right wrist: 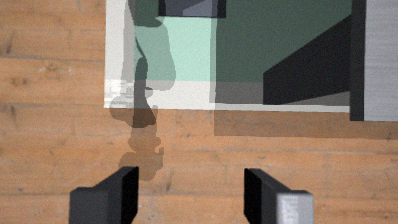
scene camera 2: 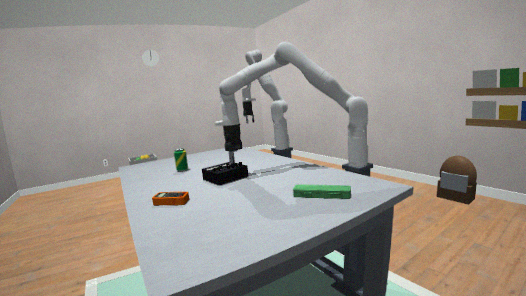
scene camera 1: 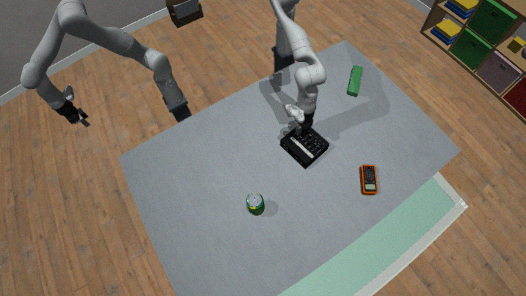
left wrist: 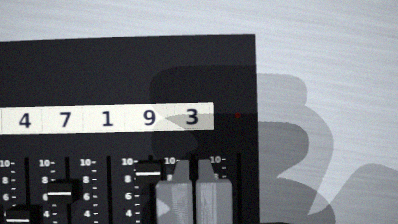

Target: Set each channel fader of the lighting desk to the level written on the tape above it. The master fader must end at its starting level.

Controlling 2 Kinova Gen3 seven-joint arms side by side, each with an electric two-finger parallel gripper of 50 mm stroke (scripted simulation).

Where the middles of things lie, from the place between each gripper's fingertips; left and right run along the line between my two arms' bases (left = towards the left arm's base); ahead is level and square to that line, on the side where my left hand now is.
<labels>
I see the fader 3 (left wrist: 59, 191) 6 cm ahead of my left hand, 2 cm to the left of it and 2 cm below it. Also, from my left hand: green block (scene camera 2: 306, 191): 46 cm to the left, 14 cm behind, 7 cm below.
My right hand is 590 mm short of the fader 3, 850 mm to the right of it and 110 mm above it. Round my right hand: green block 390 mm ahead, 1300 mm to the left, 170 mm below.
</labels>
